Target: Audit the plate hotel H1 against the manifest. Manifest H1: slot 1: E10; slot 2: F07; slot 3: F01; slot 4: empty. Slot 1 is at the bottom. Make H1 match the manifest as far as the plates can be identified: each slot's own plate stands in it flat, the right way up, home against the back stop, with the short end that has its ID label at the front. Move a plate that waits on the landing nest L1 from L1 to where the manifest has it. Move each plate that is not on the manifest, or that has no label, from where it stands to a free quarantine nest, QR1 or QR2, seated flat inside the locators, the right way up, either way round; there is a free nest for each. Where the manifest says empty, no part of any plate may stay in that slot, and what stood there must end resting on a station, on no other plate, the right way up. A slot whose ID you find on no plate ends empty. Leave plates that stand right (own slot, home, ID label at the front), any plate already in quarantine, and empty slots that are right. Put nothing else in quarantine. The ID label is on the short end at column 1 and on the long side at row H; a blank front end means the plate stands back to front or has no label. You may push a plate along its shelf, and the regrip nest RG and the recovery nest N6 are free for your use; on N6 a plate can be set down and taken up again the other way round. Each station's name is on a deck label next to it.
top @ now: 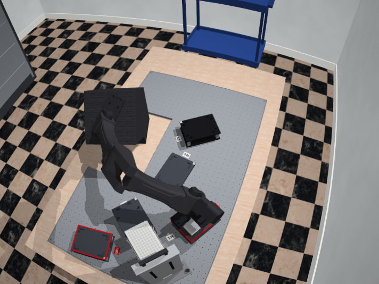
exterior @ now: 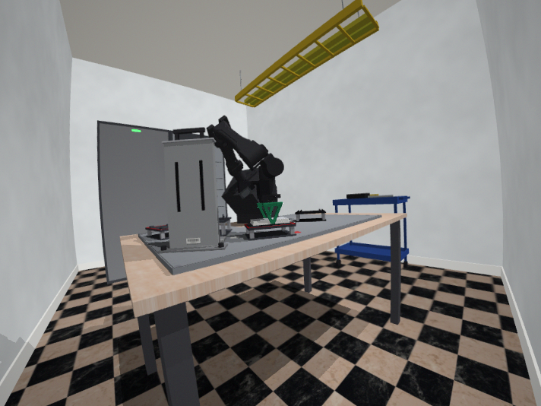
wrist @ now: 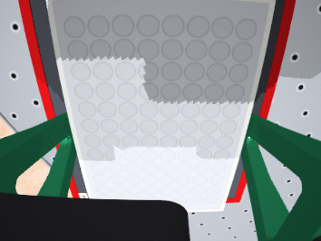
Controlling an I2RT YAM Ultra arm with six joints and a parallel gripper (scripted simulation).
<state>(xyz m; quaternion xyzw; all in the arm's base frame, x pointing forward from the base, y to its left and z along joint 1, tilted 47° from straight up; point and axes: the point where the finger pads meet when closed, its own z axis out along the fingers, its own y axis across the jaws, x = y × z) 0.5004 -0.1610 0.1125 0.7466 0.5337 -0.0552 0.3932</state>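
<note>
My hand is 20 mm above the red-framed quarantine nest QR1. Also, from my hand: RG nest: 230 mm behind, 110 mm to the right; then nest N6: 180 mm to the left, 180 mm behind, 50 mm below; then H1 deck label: 100 mm to the right, 70 mm behind, 50 mm below.
</note>
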